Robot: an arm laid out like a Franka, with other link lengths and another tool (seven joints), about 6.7 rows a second.
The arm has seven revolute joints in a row. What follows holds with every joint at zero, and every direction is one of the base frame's.
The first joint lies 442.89 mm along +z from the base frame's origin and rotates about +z.
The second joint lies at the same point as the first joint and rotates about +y.
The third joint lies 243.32 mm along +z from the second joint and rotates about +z.
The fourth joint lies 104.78 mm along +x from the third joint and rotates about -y.
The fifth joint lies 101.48 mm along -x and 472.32 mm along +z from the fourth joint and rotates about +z.
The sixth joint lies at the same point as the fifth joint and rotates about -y.
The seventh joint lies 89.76 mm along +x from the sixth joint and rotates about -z.
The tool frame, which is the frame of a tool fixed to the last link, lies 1 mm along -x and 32 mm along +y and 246.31 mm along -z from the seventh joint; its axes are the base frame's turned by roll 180, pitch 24.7 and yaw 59 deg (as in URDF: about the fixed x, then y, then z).
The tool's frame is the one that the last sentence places.
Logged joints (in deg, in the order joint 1, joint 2, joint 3, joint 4, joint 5, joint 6, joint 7), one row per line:
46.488 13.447 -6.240 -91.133 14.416 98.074 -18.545
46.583 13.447 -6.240 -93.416 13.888 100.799 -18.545
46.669 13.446 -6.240 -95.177 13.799 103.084 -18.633
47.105 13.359 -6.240 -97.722 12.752 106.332 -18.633
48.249 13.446 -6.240 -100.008 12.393 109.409 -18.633
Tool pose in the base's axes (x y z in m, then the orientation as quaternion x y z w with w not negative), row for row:
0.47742 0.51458 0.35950 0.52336 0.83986 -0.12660 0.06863
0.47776 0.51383 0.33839 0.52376 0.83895 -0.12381 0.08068
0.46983 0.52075 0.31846 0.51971 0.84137 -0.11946 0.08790
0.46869 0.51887 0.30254 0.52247 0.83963 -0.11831 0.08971
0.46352 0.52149 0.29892 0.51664 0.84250 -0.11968 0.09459
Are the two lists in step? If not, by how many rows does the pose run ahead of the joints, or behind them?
The pose runs 2 rows ahead of the joints: the pose in row i belongs to the joints in row i + 2.
